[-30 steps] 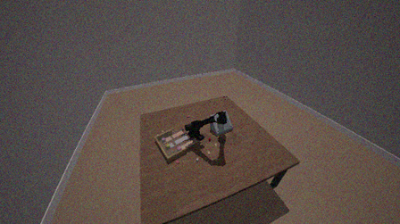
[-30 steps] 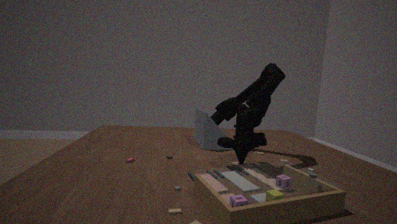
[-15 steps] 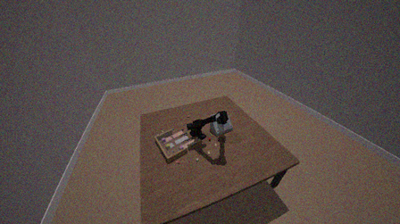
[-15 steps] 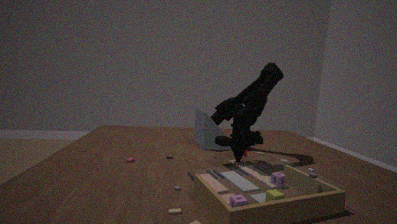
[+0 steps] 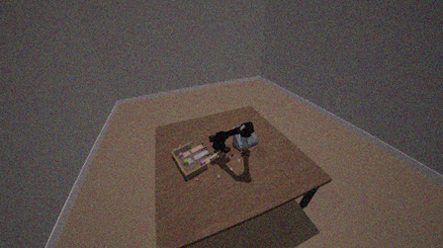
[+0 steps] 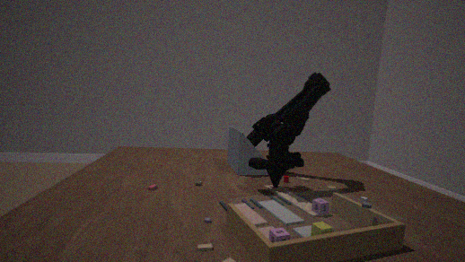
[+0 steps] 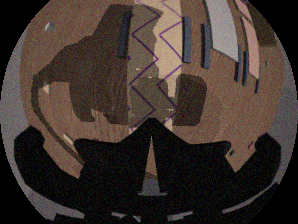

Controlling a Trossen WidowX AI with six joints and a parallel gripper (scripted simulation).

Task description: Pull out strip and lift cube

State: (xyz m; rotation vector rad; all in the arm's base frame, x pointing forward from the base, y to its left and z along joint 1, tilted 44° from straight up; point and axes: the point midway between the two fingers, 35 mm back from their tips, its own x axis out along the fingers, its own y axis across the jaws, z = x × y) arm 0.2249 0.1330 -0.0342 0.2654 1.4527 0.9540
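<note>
Now: gripper tip 90 mm short of the tan strip and 40 mm to the right of it.
</note>
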